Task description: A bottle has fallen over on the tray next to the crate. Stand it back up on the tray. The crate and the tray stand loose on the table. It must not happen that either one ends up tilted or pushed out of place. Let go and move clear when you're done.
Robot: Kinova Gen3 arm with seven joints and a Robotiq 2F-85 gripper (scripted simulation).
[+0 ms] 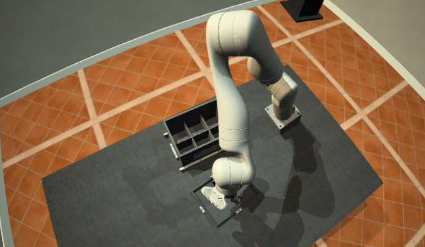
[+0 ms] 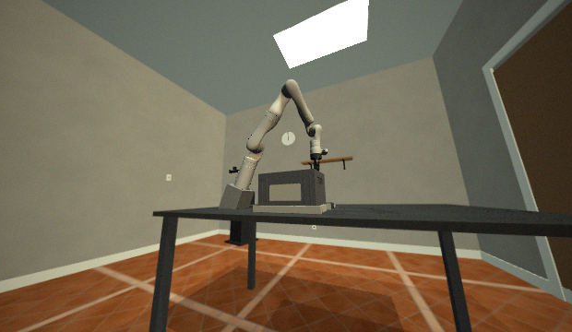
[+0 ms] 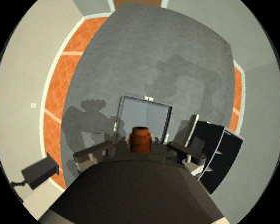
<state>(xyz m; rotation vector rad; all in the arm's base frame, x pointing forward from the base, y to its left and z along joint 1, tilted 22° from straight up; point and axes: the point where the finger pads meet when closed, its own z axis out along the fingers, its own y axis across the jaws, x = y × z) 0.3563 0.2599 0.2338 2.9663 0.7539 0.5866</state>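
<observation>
Right now the brown bottle is 40 mm behind my hand and 20 mm to the right of it. Also, from my hand: dark crate: 300 mm to the right, 120 mm below; dark tray: 30 mm behind, 20 mm to the right, 190 mm below.
</observation>
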